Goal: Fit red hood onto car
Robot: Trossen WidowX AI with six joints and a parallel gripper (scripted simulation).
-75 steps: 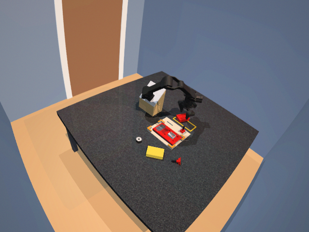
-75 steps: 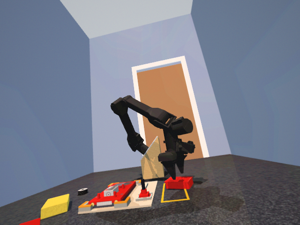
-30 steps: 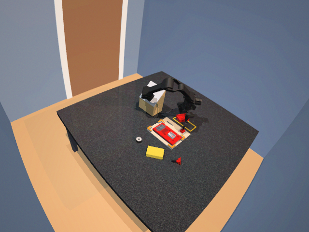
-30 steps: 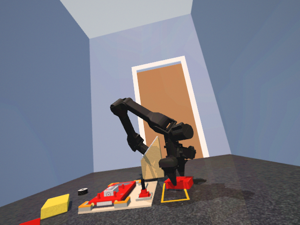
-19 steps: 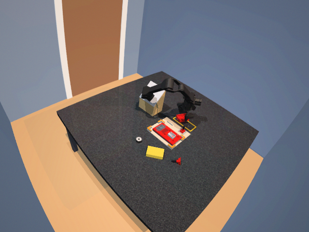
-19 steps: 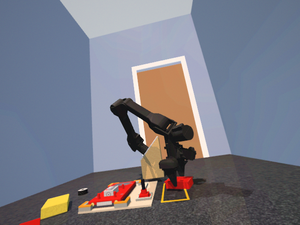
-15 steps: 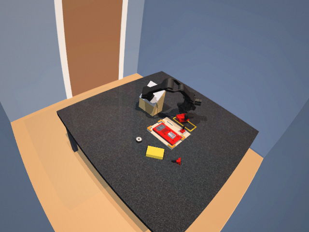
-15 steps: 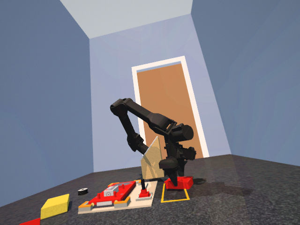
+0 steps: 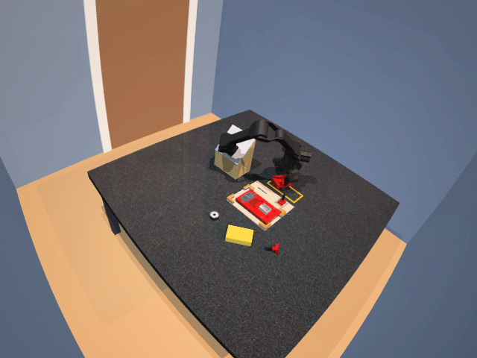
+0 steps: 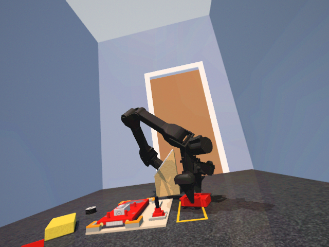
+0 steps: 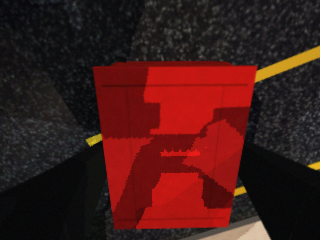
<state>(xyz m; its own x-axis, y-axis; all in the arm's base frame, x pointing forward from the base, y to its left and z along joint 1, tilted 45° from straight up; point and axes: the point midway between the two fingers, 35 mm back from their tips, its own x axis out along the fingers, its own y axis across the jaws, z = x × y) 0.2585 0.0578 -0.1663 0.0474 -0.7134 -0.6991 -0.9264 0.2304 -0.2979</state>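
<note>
My gripper tip is now 90 mm short of the grey engine block, 240 mm to the left of it and 10 mm below it. The rest, counted from my gripper tip: small wheel: 40 mm behind, 440 mm to the right; red hood: right at my gripper tip; cream jig: 40 mm ahead, 220 mm to the right.
</note>
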